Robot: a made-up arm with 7 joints.
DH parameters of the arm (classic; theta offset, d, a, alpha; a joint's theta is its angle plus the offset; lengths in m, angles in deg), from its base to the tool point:
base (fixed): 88.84 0 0.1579 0
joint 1: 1.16 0.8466 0.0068 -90
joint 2: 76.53 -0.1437 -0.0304 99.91
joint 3: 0 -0.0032 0.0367 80.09
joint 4: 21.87 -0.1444 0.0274 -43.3
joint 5: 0 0.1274 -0.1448 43.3
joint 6: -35.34 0.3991 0.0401 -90
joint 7: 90 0.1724 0.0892 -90
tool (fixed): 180 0.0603 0 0
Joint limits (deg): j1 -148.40..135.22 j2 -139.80..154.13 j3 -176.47..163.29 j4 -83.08..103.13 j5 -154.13..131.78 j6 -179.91..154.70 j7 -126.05..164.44
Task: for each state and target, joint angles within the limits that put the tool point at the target. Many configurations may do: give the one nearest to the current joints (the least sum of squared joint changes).
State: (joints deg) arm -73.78 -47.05 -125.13 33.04 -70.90 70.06 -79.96
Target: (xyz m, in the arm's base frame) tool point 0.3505 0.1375 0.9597
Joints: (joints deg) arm -104.56 -40.12 -145.59 25.90 -75.15 69.47 -70.80
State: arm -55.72 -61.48 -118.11 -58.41 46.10 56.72 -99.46
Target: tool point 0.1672 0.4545 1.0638
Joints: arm -43.60 -5.04 -158.22 -27.85 21.25 82.52 -103.77
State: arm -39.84 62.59 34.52 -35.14 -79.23 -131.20 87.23
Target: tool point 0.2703 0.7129 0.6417
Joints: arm -2.13 65.38 41.40 -33.59 -107.20 -158.50 118.84
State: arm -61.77 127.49 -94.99 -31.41 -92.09 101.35 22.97
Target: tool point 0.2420 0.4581 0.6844
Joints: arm -71.35 94.04 -58.14 6.61 -57.90 109.43 37.41
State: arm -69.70 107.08 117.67 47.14 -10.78 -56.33 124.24
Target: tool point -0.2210 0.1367 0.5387
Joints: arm -67.51 85.40 126.69 43.29 5.05 -57.83 121.49
